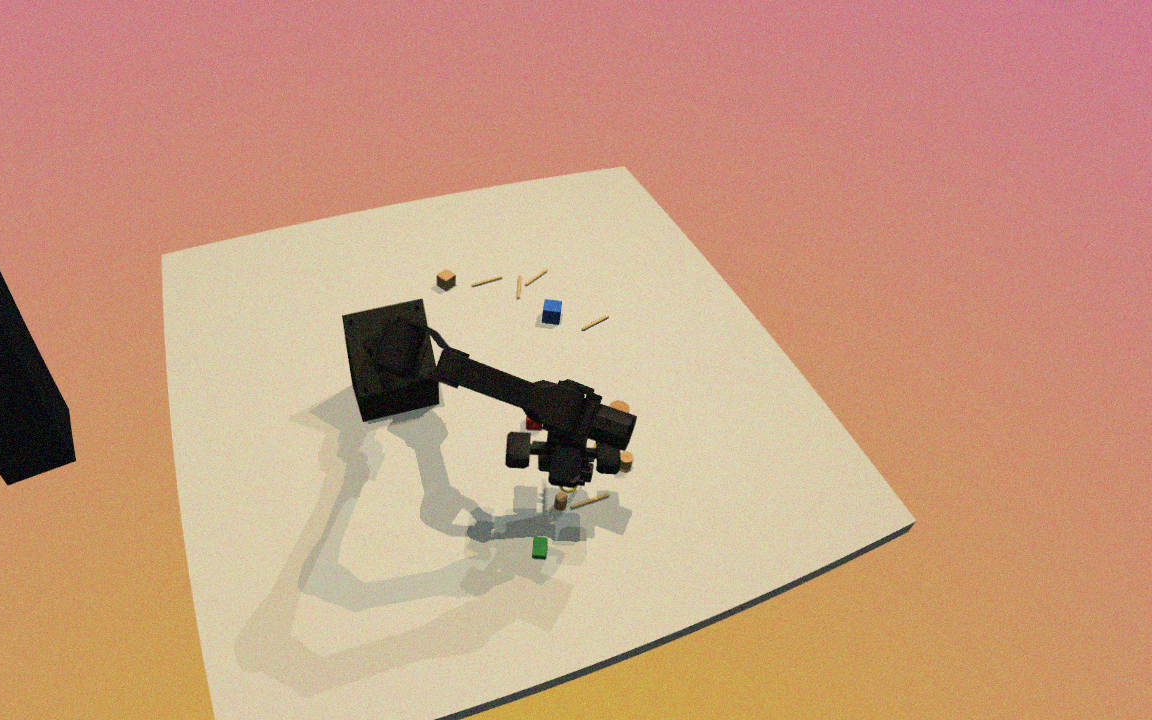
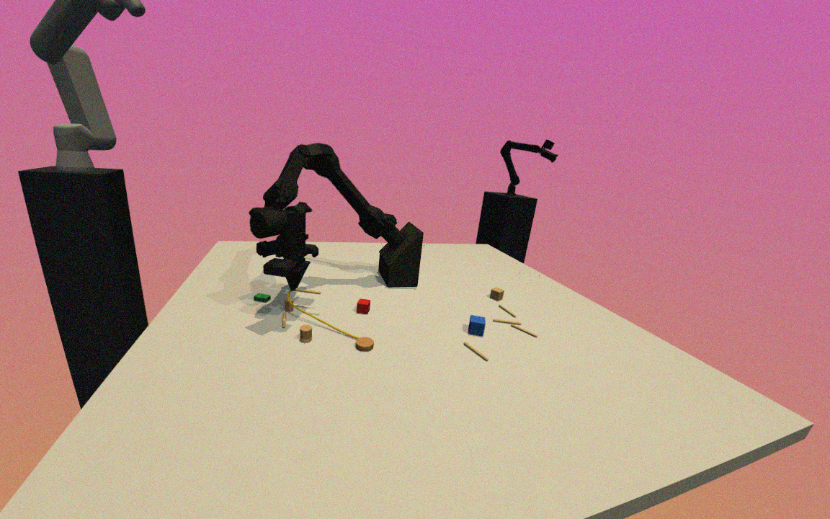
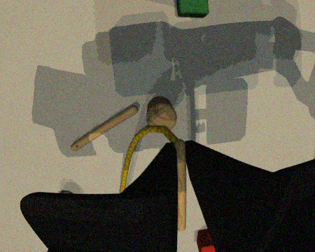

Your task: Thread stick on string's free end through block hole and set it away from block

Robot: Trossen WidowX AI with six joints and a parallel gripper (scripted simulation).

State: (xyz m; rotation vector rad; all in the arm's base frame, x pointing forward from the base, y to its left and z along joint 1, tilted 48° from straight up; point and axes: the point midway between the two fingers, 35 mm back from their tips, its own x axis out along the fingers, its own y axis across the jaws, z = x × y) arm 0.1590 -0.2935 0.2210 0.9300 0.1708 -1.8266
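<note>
Right now the red cube is 17 cm to the left of my gripper tip, 5 cm ahead of it and 4 cm below it. Round my gripper tip: green block (8 cm to the right, 8 cm behind, 5 cm below); wooden cylinder (15 cm ahead, 4 cm below, 1 cm to the left); round wooden button (22 cm ahead, 13 cm to the left, 5 cm below).
</note>
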